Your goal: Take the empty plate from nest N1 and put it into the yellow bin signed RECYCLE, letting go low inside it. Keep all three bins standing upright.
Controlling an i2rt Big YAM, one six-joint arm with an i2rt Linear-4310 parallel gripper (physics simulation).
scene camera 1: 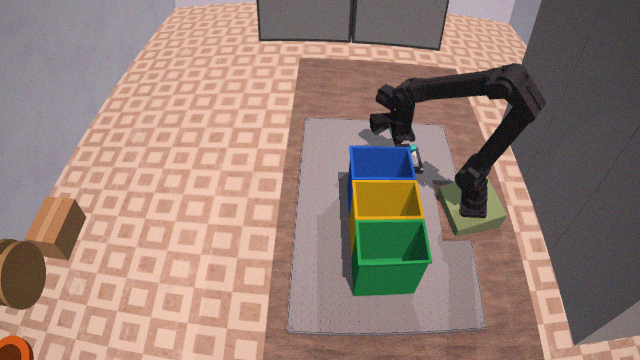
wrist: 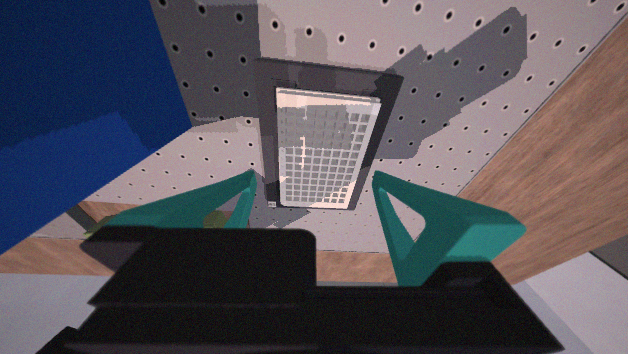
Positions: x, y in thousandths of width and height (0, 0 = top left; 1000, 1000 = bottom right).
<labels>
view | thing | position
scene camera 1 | blue bin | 573, 451
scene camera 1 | yellow bin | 582, 554
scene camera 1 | green bin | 609, 715
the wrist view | gripper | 501, 501
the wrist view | blue bin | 152, 270
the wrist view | white plate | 514, 388
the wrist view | dark nest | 488, 216
</labels>
